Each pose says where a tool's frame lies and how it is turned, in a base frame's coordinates. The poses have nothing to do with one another.
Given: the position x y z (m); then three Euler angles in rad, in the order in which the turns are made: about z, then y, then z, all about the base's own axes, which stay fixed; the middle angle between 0 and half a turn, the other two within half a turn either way.
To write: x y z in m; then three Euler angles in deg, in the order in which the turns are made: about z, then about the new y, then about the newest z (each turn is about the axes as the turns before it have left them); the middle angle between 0 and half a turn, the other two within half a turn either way. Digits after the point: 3 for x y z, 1 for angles.
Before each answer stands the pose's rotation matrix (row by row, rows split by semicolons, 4 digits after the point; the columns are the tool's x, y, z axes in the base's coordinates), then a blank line. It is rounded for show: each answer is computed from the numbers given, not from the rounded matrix.
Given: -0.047, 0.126, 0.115, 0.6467, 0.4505, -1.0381
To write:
0.8839 0.4120 0.2211; -0.3129 0.8726 -0.3751; -0.3475 0.2624 0.9002

-0.047, 0.126, 0.115, -59.5, 25.8, 37.1
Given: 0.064, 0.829, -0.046, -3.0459, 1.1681, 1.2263
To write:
-0.0418 0.9496 0.3107; -0.3995 -0.3009 0.8660; 0.9158 -0.0879 0.3919

0.064, 0.829, -0.046, 70.3, 66.9, -174.5
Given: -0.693, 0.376, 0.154, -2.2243, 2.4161, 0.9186
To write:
0.9071 0.1227 0.4027; -0.1204 -0.8411 0.5273; 0.4034 -0.5268 -0.7482

-0.693, 0.376, 0.154, 52.6, 138.4, -127.4
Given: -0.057, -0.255, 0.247, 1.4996, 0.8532, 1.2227
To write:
-0.9217 -0.2906 0.2570; 0.3842 -0.5923 0.7082; -0.0536 0.7515 0.6576

-0.057, -0.255, 0.247, 70.1, 48.9, 85.9
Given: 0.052, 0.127, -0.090, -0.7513, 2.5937, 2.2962
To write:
0.9246 -0.1602 -0.3456; -0.0139 -0.9208 0.3897; -0.3807 -0.3556 -0.8536

0.052, 0.127, -0.090, 131.6, 148.6, -43.0
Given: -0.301, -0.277, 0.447, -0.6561, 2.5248, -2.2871
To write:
-0.0357 0.9244 -0.3798; 0.8881 -0.1449 -0.4363; -0.4583 -0.3529 -0.8157

-0.301, -0.277, 0.447, -131.0, 144.7, -37.6
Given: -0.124, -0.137, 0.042, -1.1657, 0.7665, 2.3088
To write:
0.4889 -0.7370 -0.4667; 0.8284 0.2246 0.5131; -0.2734 -0.6375 0.7203

-0.124, -0.137, 0.042, 132.3, 43.9, -66.8
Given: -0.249, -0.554, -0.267, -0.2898, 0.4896, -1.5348
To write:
-0.2551 0.9668 0.0169; -0.8555 -0.2175 -0.4700; -0.4507 -0.1344 0.8825

-0.249, -0.554, -0.267, -87.9, 28.1, -16.6
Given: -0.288, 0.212, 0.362, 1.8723, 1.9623, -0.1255
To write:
0.2319 0.3243 0.9171; 0.9332 -0.3402 -0.1157; 0.2745 0.8826 -0.3816

-0.288, 0.212, 0.362, -7.2, 112.4, 107.3
